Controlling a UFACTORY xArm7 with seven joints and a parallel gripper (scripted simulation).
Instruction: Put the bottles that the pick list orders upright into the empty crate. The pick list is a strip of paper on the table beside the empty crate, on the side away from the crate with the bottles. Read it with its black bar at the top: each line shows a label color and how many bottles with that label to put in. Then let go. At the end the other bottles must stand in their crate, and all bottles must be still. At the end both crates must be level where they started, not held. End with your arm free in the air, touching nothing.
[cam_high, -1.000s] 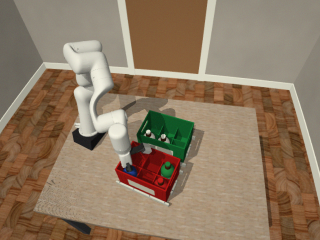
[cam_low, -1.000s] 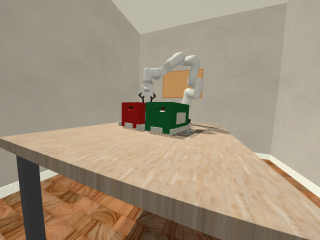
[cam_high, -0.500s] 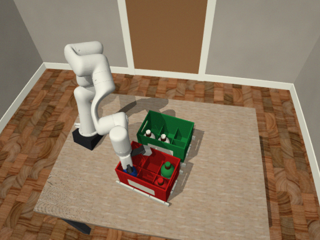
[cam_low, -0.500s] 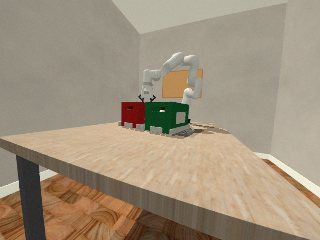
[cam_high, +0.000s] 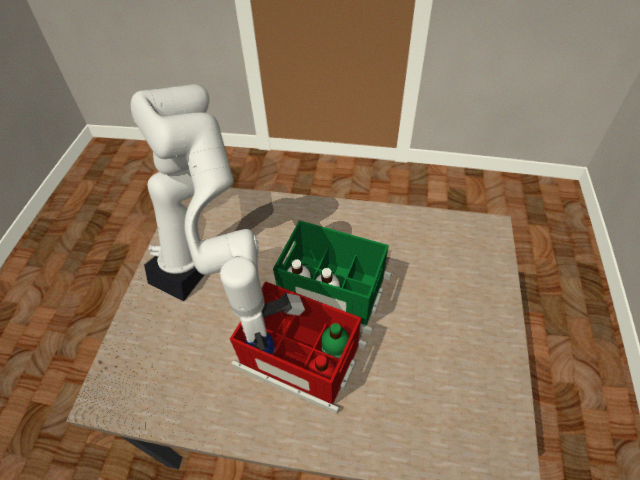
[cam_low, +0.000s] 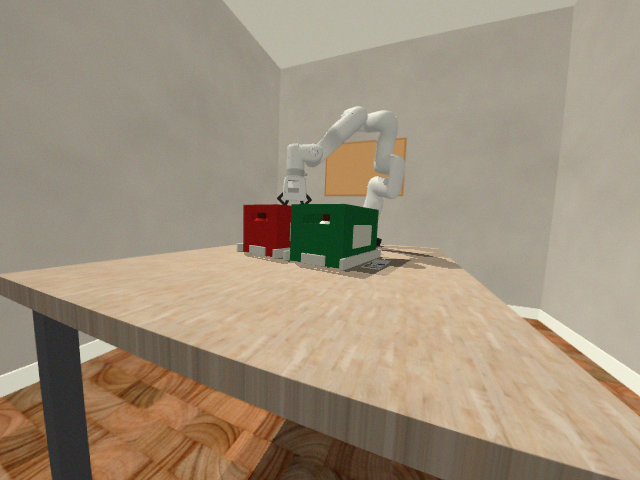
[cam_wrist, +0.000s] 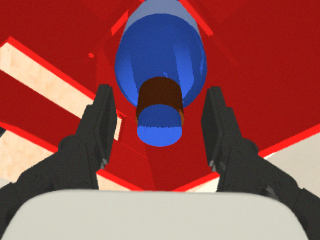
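Right now the blue-labelled bottle is 70 mm below my hand. From my hand the other things lie so: red-labelled bottle (160 mm ahead, 70 mm to the right, 70 mm below); then red crate (100 mm ahead, 10 mm to the left, 70 mm below); then green-labelled bottle (200 mm ahead, 20 mm to the left, 70 mm below).
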